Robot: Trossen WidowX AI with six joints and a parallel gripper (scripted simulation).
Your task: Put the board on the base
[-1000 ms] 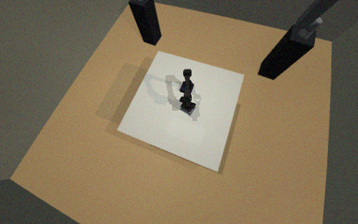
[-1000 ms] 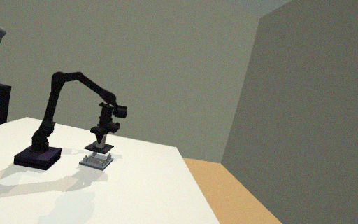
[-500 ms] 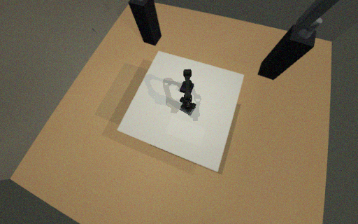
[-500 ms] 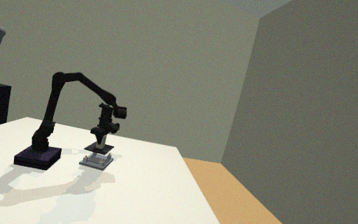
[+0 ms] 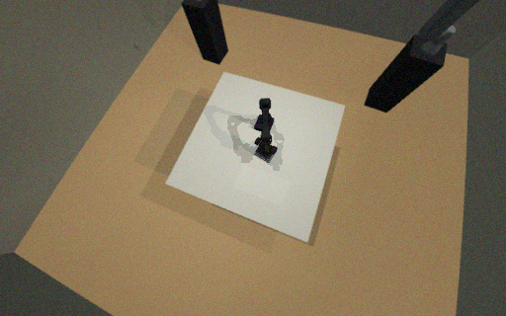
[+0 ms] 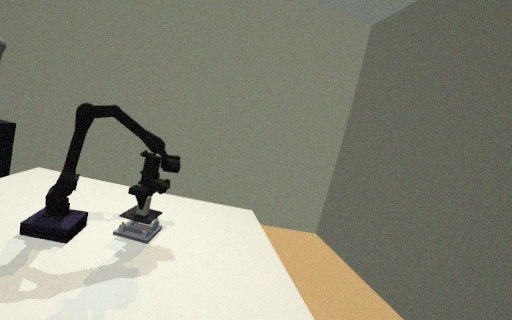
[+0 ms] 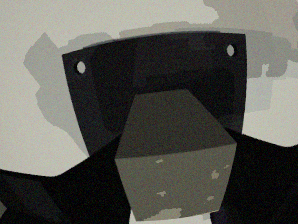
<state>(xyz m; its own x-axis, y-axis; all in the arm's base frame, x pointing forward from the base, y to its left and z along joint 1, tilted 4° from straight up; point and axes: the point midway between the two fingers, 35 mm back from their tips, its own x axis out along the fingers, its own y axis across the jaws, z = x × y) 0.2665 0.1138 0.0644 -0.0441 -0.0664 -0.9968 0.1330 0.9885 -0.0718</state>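
My gripper tip is 9 cm above the grey base. Round my gripper tip: flat black board: 1 cm below.
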